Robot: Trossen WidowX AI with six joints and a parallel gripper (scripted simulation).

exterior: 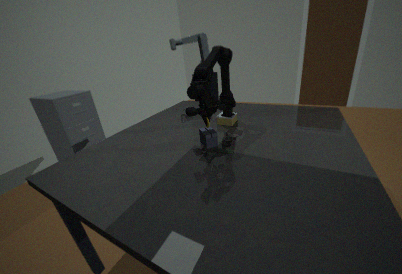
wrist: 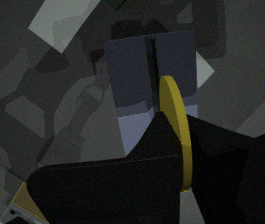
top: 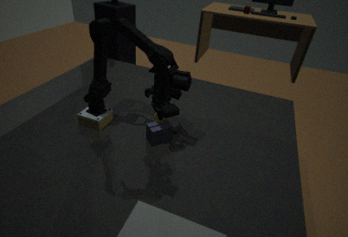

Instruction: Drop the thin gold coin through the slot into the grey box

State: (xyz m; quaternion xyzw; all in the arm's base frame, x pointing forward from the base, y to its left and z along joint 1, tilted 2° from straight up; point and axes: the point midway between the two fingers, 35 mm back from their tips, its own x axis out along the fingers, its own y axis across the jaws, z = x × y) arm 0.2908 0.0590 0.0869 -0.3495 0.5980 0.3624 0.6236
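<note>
The gold coin lies 2 cm above my gripper tip.
</note>
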